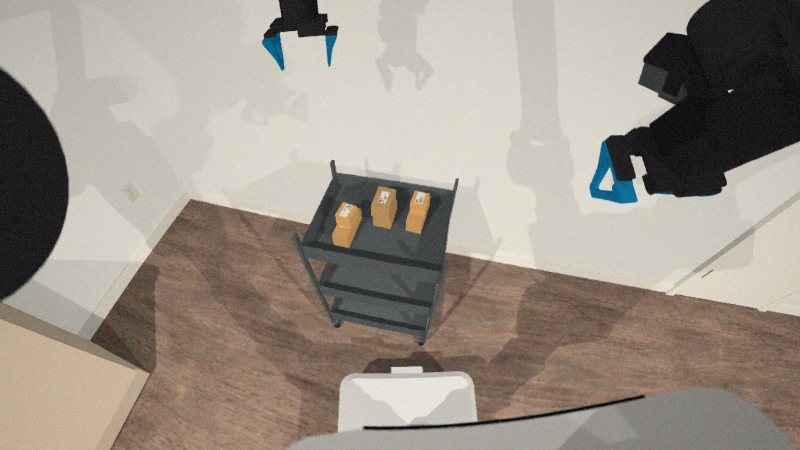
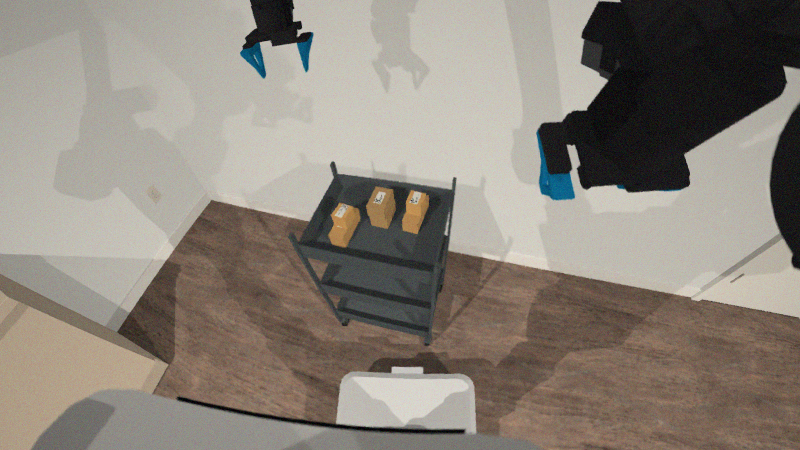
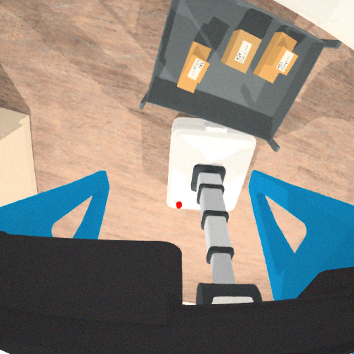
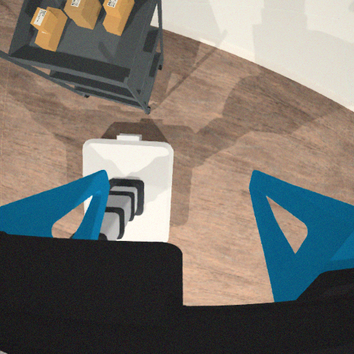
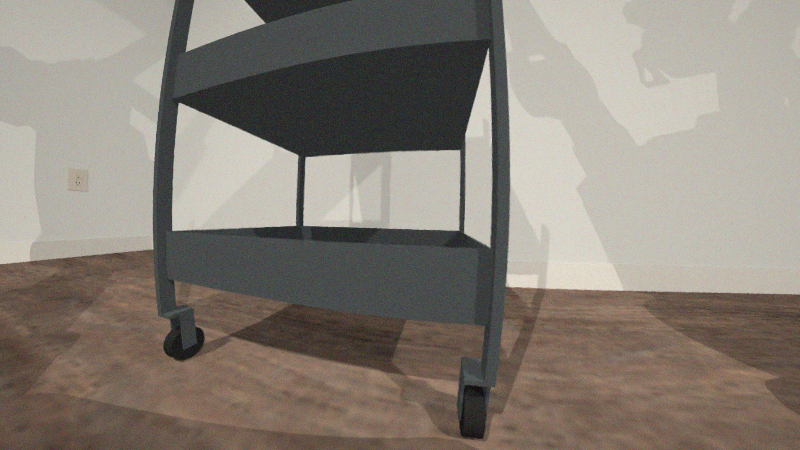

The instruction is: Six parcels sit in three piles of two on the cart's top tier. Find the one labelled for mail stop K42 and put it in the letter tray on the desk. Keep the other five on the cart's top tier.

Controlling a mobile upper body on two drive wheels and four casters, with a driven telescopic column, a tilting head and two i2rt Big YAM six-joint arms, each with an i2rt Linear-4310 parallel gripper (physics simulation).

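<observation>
Six orange-brown parcels stand in three piles on the dark grey cart's top tier: a left pile, a middle pile and a right pile. The top parcels bear white labels, too small to read surely; the lower labels are hidden. My left gripper is open and empty, high above the cart. My right gripper is open and empty, right of the cart. The letter tray does not show.
The cart stands before a pale wall. My white base is near its front. A tan block of furniture is at the lower left.
</observation>
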